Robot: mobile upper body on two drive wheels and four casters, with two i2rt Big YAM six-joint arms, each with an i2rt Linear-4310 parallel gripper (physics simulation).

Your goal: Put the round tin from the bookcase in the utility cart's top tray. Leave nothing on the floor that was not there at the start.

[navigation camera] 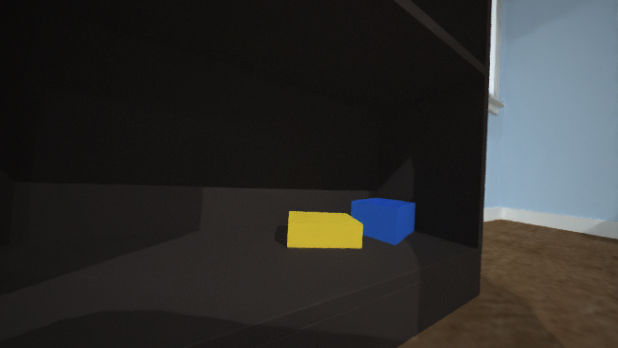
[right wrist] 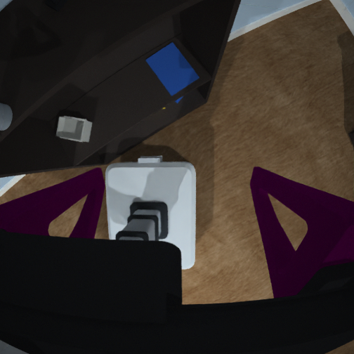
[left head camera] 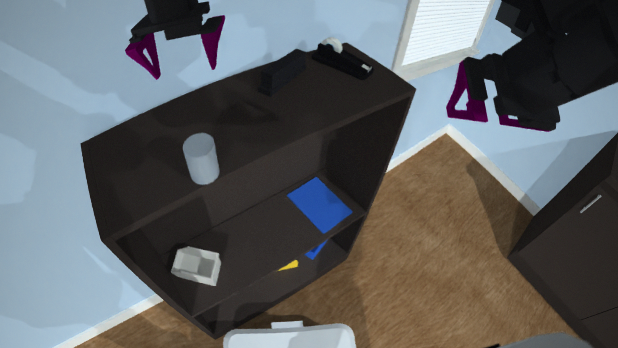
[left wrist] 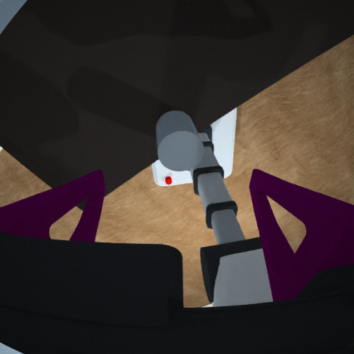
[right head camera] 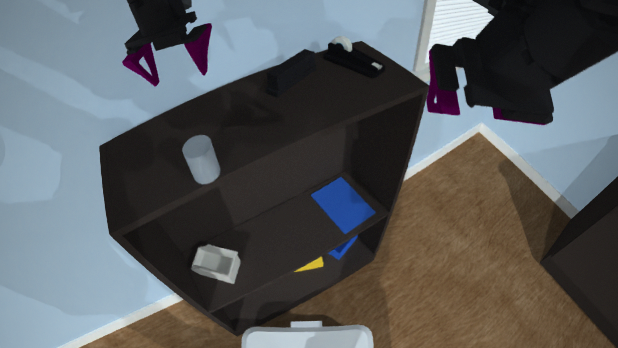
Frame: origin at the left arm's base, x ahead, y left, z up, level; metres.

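Seen in the pictures: left gripper, between the fingertips: (left head camera: 185,72) (right head camera: 180,78); right gripper, between the fingertips: (left head camera: 475,116) (right head camera: 463,110).
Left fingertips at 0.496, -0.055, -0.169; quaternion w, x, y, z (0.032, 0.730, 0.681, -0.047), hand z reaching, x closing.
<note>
Offsets run from my left fingertips to a thing's top centre, as dx, dy, dz. "spot": to the spot under its first point.
The round tin @(-0.047, -0.014, -0.111) (left head camera: 202,160) (right head camera: 202,161) (left wrist: 180,142) (right wrist: 4,117), a plain grey cylinder, stands upright on top of the dark bookcase @(spot: -0.106, +0.085, -0.181) (left head camera: 150,200) (right head camera: 165,195) (right wrist: 30,75), close to its front edge. My left gripper (left head camera: 186,74) (right head camera: 180,80) (left wrist: 177,177) is open and empty, above the bookcase top and apart from the tin; in the left wrist view the tin shows between and beyond the fingertips. My right gripper (left head camera: 492,120) (right wrist: 177,175) is open and empty, off to the right of the bookcase. The utility cart is not recognisable in these views.
A black block @(+0.232, -0.168, -0.127) (left head camera: 283,72) and a tape dispenser @(+0.311, -0.328, -0.111) (left head camera: 342,61) stand on the bookcase top. A grey-white open box @(spot: +0.003, +0.137, -0.745) (left head camera: 196,266) and a blue item @(+0.255, -0.322, -0.749) (left head camera: 320,205) lie on the shelf below. Yellow @(+0.191, -0.172, -1.096) (navigation camera: 324,231) and blue @(+0.285, -0.336, -1.066) (navigation camera: 385,220) blocks lie lowest. My white base (right wrist: 175,190) stands before the bookcase.
</note>
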